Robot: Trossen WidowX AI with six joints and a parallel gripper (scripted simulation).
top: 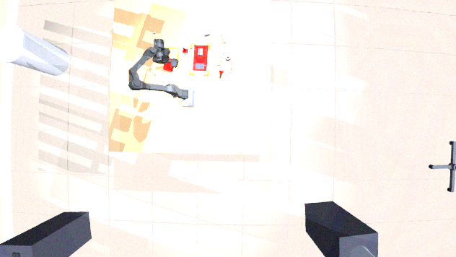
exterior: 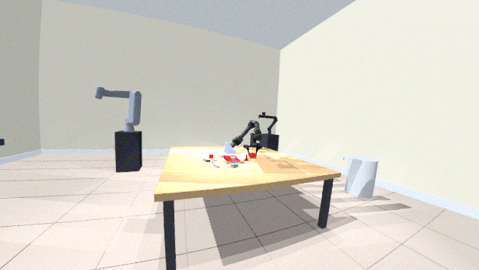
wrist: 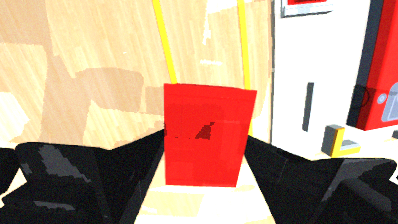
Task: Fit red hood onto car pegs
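Right now the grey engine block is 25 cm to the right of my gripper tip, 8 cm ahead of it and 1 cm below it. Round my gripper tip: black wheel 46 cm to the right, 3 cm ahead, 2 cm below; then red hood right at my gripper tip.
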